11 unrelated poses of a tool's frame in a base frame.
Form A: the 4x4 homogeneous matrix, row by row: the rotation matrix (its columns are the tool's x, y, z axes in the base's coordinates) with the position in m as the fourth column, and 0 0 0 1 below. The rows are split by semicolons.
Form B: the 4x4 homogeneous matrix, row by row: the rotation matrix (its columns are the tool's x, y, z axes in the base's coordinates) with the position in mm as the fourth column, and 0 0 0 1 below. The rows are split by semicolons. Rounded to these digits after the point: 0 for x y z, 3 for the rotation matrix.
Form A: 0.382 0.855 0.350 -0.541; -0.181 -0.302 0.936 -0.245; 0.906 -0.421 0.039 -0.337; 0 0 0 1
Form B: 0.382 0.855 0.350 -541; -0.181 -0.302 0.936 -245; 0.906 -0.421 0.039 -337; 0 0 0 1
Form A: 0.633 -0.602 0.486 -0.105; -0.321 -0.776 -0.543 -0.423; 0.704 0.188 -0.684 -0.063; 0 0 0 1
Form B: 0.633 -0.602 0.486 -105; -0.321 -0.776 -0.543 -423; 0.704 0.188 -0.684 -63; 0 0 0 1
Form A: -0.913 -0.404 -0.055 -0.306; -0.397 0.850 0.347 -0.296; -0.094 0.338 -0.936 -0.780; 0 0 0 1
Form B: -0.913 -0.404 -0.055 -306; -0.397 0.850 0.347 -296; -0.094 0.338 -0.936 -780; 0 0 0 1
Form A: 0.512 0.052 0.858 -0.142; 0.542 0.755 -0.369 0.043; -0.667 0.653 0.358 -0.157; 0 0 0 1
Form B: 0.512 0.052 0.858 -142; 0.542 0.755 -0.369 43; -0.667 0.653 0.358 -157; 0 0 0 1
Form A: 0.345 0.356 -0.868 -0.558; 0.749 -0.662 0.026 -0.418; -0.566 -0.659 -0.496 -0.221; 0 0 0 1
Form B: 0.345 0.356 -0.868 -558; 0.749 -0.662 0.026 -418; -0.566 -0.659 -0.496 -221; 0 0 0 1
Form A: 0.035 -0.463 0.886 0.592; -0.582 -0.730 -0.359 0.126; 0.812 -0.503 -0.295 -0.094; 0 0 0 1
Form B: 0.035 -0.463 0.886 592; -0.582 -0.730 -0.359 126; 0.812 -0.503 -0.295 -94; 0 0 0 1
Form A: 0.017 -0.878 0.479 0.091; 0.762 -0.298 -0.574 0.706; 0.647 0.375 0.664 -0.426; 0 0 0 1
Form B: 0.017 -0.878 0.479 91; 0.762 -0.298 -0.574 706; 0.647 0.375 0.664 -426; 0 0 0 1
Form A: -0.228 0.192 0.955 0.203; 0.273 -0.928 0.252 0.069; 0.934 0.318 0.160 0.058; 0 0 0 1
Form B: -0.228 0.192 0.955 203; 0.273 -0.928 0.252 69; 0.934 0.318 0.160 58; 0 0 0 1
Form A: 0.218 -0.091 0.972 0.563; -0.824 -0.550 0.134 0.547; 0.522 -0.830 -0.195 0.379; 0 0 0 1
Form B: 0.218 -0.091 0.972 563; -0.824 -0.550 0.134 547; 0.522 -0.830 -0.195 379; 0 0 0 1
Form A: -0.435 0.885 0.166 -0.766; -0.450 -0.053 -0.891 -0.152; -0.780 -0.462 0.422 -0.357; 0 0 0 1
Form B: -0.435 0.885 0.166 -766; -0.450 -0.053 -0.891 -152; -0.780 -0.462 0.422 -357; 0 0 0 1
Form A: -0.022 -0.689 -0.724 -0.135; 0.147 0.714 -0.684 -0.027; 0.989 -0.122 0.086 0.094; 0 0 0 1
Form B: -0.022 -0.689 -0.724 -135; 0.147 0.714 -0.684 -27; 0.989 -0.122 0.086 94; 0 0 0 1
